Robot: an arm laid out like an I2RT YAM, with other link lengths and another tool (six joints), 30 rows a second.
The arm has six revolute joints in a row. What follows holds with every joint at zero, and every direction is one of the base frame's.
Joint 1 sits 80.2 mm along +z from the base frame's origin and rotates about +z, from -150 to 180 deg.
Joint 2 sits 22.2 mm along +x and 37.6 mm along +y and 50.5 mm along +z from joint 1 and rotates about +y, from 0 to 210 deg.
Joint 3 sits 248.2 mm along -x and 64.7 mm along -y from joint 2 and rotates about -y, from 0 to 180 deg.
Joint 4 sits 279.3 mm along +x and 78.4 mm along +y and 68.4 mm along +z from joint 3 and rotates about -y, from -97 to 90 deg.
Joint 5 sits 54.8 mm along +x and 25.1 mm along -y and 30 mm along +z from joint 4 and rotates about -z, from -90 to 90 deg.
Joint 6 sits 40.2 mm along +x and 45.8 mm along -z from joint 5 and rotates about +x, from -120 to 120 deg.
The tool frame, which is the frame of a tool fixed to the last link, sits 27 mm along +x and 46 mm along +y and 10 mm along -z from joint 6; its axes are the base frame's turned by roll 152.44, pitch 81.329 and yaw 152.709 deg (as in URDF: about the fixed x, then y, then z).
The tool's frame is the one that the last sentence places.
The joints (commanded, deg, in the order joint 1, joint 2, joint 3, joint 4, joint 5, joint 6), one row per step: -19.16, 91.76, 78.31, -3.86, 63.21, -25.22; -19.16, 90.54, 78.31, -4.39, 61.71, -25.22; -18.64, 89.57, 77.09, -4.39, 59.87, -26.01; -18.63, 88.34, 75.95, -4.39, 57.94, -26.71; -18.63, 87.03, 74.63, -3.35, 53.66, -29.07; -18.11, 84.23, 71.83, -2.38, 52.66, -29.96; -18.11, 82.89, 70.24, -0.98, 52.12, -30.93; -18.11, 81.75, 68.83, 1.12, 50.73, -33.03; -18.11, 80.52, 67.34, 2.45, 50.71, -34.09; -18.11, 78.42, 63.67, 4.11, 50.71, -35.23; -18.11, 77.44, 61.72, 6.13, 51.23, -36.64; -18.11, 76.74, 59.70, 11.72, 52.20, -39.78; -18.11, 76.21, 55.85, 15.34, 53.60, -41.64; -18.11, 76.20, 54.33, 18.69, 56.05, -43.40
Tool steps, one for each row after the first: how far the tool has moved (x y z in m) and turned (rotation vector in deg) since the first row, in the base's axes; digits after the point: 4 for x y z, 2 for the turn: -0.0027, 0.0027, 0.0071, 0.19, -0.80, 1.43; -0.0042, 0.0092, 0.0047, 0.67, 0.04, 3.82; -0.0077, 0.0126, 0.0045, 1.05, 0.45, 5.78; -0.0093, 0.0177, 0.0042, 1.30, 1.38, 10.25; -0.0180, 0.0254, 0.0045, 0.95, 1.26, 11.88; -0.0222, 0.0271, 0.0042, 0.38, 1.10, 12.54; -0.0247, 0.0288, 0.0045, -0.60, 1.34, 14.18; -0.0291, 0.0299, 0.0040, -1.30, 1.39, 14.32; -0.0382, 0.0324, -0.0059, -1.61, 2.41, 14.46; -0.0424, 0.0326, -0.0103, -2.46, 2.87, 14.09; -0.0437, 0.0305, -0.0105, -5.07, 2.12, 13.29; -0.0494, 0.0300, -0.0278, -5.68, 3.78, 12.05; -0.0521, 0.0274, -0.0324, -6.84, 4.01, 9.64
